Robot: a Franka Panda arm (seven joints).
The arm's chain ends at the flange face. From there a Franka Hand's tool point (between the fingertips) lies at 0.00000 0.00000 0.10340 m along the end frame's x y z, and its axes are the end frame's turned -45 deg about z.
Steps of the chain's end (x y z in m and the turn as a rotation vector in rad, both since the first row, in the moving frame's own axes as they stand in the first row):
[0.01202, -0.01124, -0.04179, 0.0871, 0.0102, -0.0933]
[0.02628, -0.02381, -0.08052, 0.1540, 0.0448, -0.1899]
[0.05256, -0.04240, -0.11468, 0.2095, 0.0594, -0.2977]
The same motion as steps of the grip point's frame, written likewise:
[0.02328, -0.00539, -0.04219, 0.0544, 0.0688, -0.0933]
[0.04905, -0.00753, -0.08184, 0.0772, 0.1406, -0.1899]
[0.08475, -0.00644, -0.11710, 0.1061, 0.1901, -0.2977]

